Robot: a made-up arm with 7 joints. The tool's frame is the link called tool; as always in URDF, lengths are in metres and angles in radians. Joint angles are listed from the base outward.
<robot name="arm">
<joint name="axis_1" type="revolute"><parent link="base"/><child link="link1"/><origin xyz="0 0 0.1" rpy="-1.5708 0 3.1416"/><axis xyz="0 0 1"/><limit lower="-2.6" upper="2.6"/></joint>
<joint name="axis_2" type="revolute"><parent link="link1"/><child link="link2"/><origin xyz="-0.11 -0.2 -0.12" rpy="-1.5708 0 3.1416"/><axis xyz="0 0 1"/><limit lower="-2.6" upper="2.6"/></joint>
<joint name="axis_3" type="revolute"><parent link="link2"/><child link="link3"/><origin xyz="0.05 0.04 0.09" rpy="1.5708 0 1.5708"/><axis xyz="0 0 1"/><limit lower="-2.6" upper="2.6"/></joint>
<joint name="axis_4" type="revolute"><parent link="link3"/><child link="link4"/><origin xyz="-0.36 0.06 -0.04" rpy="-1.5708 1.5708 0"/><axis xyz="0 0 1"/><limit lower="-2.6" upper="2.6"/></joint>
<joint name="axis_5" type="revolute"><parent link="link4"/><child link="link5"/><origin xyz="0.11 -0.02 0.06" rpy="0 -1.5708 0"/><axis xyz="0 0 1"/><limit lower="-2.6" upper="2.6"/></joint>
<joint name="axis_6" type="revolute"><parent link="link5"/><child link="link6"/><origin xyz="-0.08 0.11 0.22" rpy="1.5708 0 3.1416"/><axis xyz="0 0 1"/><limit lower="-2.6" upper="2.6"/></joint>
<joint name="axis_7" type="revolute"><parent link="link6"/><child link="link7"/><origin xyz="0.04 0.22 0.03" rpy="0 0 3.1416"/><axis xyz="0 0 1"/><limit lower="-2.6" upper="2.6"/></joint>
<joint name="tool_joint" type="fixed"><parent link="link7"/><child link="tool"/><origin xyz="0.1 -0.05 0.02" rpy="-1.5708 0 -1.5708"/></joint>
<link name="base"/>
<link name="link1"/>
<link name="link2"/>
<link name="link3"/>
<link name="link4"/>
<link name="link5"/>
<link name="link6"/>
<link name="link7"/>
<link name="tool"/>
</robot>
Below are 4 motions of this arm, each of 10 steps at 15 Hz.
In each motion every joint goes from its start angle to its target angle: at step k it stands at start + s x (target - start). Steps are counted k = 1, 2, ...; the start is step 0. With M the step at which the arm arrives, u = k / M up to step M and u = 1 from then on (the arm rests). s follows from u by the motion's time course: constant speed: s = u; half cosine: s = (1 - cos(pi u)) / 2; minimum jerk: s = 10 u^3 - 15 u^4 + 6 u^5.
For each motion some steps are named. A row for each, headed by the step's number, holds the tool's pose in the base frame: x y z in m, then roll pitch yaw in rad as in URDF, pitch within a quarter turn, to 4 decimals.
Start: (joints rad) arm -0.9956 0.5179 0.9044 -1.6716 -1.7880 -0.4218 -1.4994
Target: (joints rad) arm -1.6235 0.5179 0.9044 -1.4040 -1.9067 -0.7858 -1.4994
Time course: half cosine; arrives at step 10
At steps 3, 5, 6, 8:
3: 0.0555 -0.5829 -0.1260 2.2216 -1.2162 -1.2920
5: 0.0307 -0.5848 -0.1421 1.7573 -1.1149 -0.8179
6: 0.0167 -0.5853 -0.1499 1.6070 -1.0355 -0.6600
8: -0.0076 -0.5852 -0.1613 1.4529 -0.8902 -0.4898

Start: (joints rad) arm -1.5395 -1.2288 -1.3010 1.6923 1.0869 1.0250 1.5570
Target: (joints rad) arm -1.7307 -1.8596 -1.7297 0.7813 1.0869 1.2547 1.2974
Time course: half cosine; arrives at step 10
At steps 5, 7, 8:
5: 0.5367 -0.0260 -0.0744 -1.1299 0.2692 -0.1814
7: 0.5791 -0.0566 -0.1200 -1.3172 0.4575 0.0206
8: 0.5934 -0.0659 -0.1402 -1.3682 0.5476 0.0897

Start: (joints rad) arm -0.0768 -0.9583 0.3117 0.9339 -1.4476 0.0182 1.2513
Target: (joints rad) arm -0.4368 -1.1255 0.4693 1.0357 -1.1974 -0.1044 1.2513
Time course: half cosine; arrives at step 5
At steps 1, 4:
1: 0.0897 -0.1626 0.5824 -1.6172 -0.3657 1.2369
4: 0.1623 -0.1788 0.5025 -1.3174 -0.4890 0.9686

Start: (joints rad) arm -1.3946 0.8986 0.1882 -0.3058 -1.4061 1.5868 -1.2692
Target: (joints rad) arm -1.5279 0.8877 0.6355 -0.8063 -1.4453 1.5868 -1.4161
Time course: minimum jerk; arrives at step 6
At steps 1, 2, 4, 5, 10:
1: 0.6284 0.1823 -0.2172 0.1016 0.6743 1.3715
2: 0.6002 0.1701 -0.2780 0.2099 0.7961 1.4074
4: 0.4500 0.1246 -0.4539 0.9204 1.1109 1.9440
5: 0.3892 0.1111 -0.4942 1.2748 1.1276 2.2633
10: 0.3761 0.1084 -0.5014 1.3479 1.1240 2.3300

